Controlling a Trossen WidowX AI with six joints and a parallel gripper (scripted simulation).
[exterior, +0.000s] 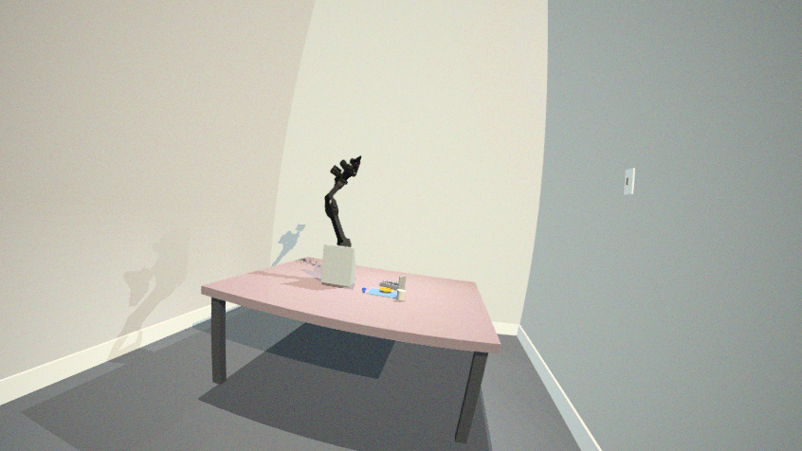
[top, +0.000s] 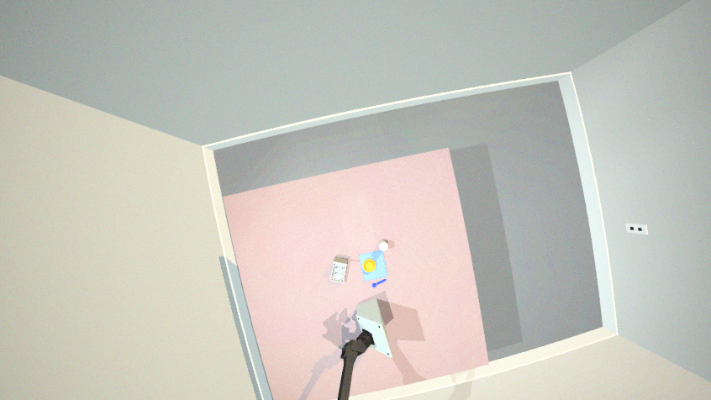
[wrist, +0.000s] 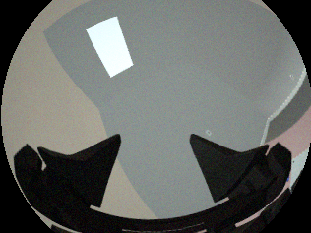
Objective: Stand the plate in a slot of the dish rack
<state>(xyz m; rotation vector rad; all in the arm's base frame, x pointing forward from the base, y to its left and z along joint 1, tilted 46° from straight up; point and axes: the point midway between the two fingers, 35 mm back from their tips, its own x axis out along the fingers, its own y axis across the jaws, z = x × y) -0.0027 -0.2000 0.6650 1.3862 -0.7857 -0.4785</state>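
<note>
Right now the yellow plate is 740 mm below my gripper tip, 410 mm to the right of it and 330 mm ahead of it. Round my gripper tip: grey dish rack (730 mm below, 340 mm ahead, 250 mm to the right); white cup (730 mm below, 510 mm to the right, 420 mm ahead); blue spoon (750 mm below, 440 mm to the right, 210 mm ahead).
</note>
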